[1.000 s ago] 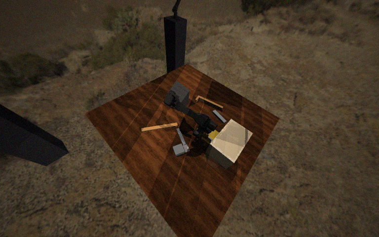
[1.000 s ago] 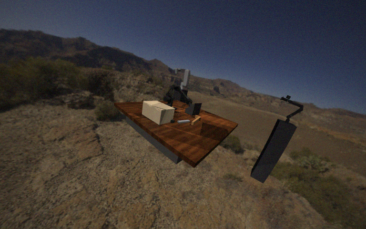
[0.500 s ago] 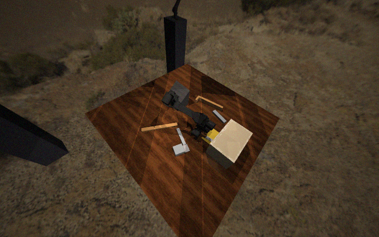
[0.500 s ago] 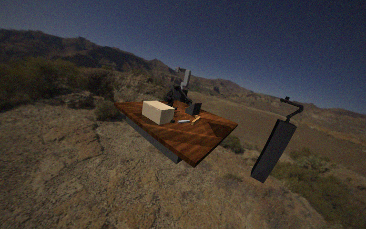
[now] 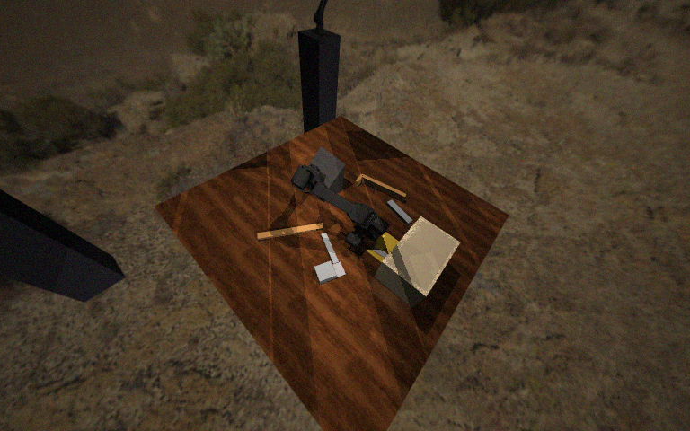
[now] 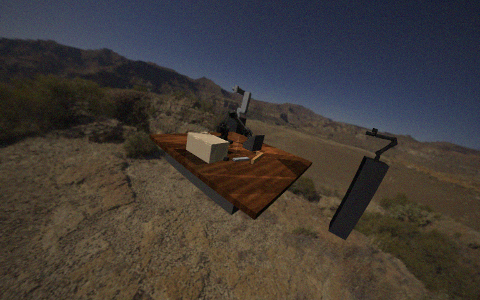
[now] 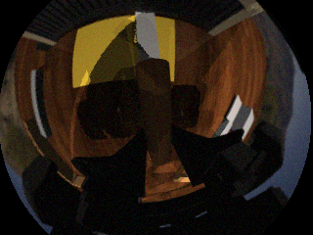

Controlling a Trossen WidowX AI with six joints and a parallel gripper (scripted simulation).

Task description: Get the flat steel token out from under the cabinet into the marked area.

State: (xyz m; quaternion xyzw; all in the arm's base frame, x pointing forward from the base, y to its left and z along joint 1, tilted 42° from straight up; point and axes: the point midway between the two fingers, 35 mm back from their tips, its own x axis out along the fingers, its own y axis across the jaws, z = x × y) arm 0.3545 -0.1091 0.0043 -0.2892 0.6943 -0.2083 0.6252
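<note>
My gripper tip is 160 mm to the left of the grey scraper and 10 mm past it. From my gripper tip the other things lie so: steel token: 260 mm ahead, 70 mm to the left; then grey block: 230 mm to the right, 10 mm ahead, 10 mm above; then grey bar: 280 mm to the left, 50 mm ahead.
</note>
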